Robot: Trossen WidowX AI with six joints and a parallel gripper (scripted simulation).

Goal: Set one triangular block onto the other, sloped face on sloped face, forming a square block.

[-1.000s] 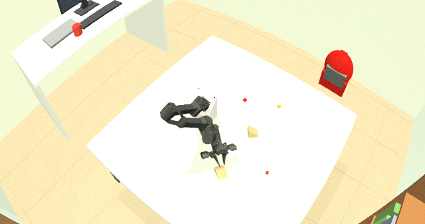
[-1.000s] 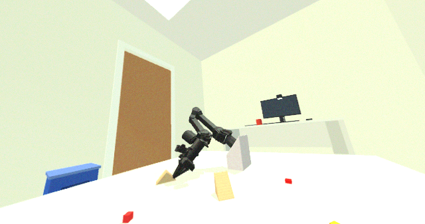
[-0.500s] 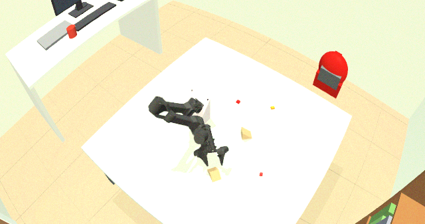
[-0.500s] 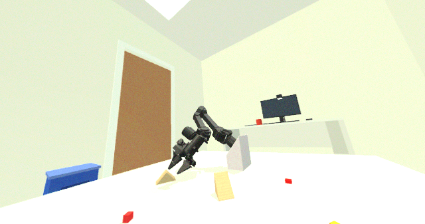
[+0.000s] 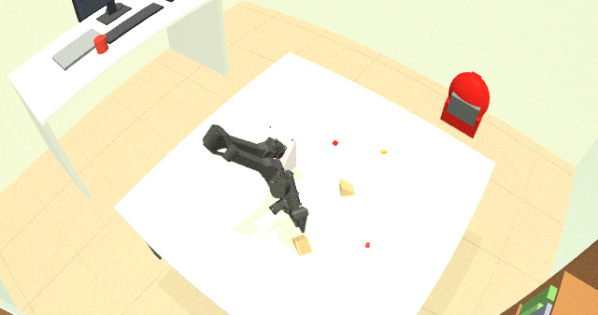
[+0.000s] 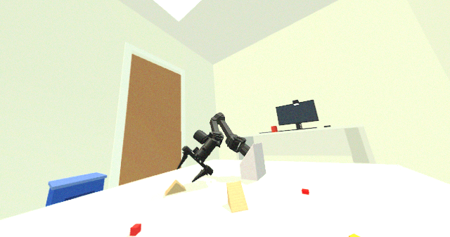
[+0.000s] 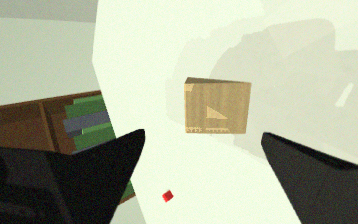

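My gripper tip is now 4 cm above the tan triangular block, 3 cm short of it and 2 cm to the left of it. Also, from my gripper tip: red bit: 22 cm ahead, 14 cm to the left, 5 cm below; yellow cube: 56 cm to the left, 5 cm below, 1 cm behind.
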